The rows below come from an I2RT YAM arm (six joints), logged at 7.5 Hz.
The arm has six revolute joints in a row. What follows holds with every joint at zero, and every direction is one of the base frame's. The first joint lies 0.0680 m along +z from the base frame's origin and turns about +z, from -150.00 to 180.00 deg. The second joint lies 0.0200 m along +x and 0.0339 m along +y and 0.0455 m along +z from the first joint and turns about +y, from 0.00 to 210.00 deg. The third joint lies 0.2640 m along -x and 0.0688 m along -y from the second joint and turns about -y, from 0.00 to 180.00 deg. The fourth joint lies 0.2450 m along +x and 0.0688 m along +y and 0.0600 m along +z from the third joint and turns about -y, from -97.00 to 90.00 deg. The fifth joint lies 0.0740 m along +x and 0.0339 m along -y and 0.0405 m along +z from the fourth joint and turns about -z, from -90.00 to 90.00 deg. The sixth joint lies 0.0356 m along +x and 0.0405 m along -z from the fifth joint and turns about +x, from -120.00 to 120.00 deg. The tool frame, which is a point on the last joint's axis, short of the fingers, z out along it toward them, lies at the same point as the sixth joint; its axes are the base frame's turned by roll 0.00, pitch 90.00 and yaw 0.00 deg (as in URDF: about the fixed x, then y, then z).
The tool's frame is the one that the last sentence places.
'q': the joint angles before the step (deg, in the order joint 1, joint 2, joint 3, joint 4, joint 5, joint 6). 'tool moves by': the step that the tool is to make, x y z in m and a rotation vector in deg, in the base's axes. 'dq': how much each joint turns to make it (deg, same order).
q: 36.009, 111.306, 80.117, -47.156, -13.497, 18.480
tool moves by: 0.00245, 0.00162, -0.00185, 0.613, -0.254, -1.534
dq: -0.021, 0.394, 0.022, 1.311, -0.021, 1.596
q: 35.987, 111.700, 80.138, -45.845, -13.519, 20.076
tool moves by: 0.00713, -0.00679, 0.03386, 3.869, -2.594, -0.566
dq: -1.617, -2.996, 3.299, -2.098, -1.879, -0.612
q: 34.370, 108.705, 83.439, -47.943, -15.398, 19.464
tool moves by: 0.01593, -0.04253, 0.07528, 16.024, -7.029, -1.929
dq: -7.802, -8.327, 3.781, 1.662, -11.693, -1.289
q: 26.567, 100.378, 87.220, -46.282, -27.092, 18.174
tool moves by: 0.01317, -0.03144, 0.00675, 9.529, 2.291, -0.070
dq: -6.163, -0.655, -0.326, 1.268, -11.409, -0.196
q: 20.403, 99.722, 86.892, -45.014, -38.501, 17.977
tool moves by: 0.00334, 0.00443, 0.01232, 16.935, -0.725, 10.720
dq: -0.765, 0.197, 0.001, 6.360, -19.409, -0.502
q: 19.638, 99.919, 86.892, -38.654, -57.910, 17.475
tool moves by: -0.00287, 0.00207, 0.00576, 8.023, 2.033, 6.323
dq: 0.000, 0.001, 0.001, 1.311, -10.383, 0.589
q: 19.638, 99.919, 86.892, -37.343, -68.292, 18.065
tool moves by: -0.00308, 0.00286, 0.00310, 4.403, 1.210, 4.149
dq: 0.393, 0.001, 0.001, 0.457, -5.901, 0.107
